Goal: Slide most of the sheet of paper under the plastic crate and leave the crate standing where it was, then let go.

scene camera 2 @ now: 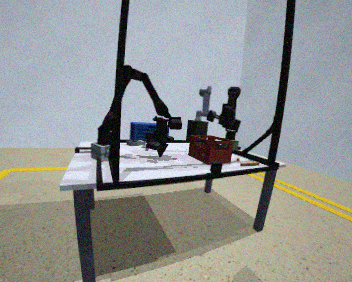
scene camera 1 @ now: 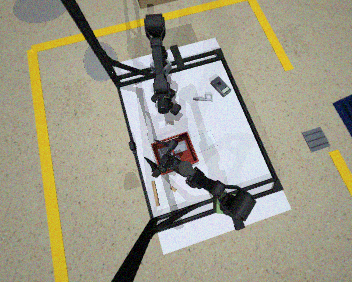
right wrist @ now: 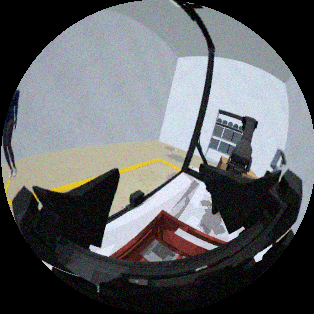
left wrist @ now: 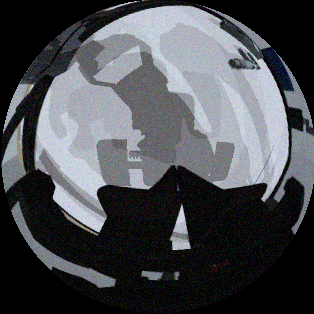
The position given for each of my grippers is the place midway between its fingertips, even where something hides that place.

Observation:
My left gripper (left wrist: 175, 168) is shut, with nothing in its grasp. My right gripper (right wrist: 159, 169) is open, holding nothing. Also in view: a red plastic crate (right wrist: 162, 227).

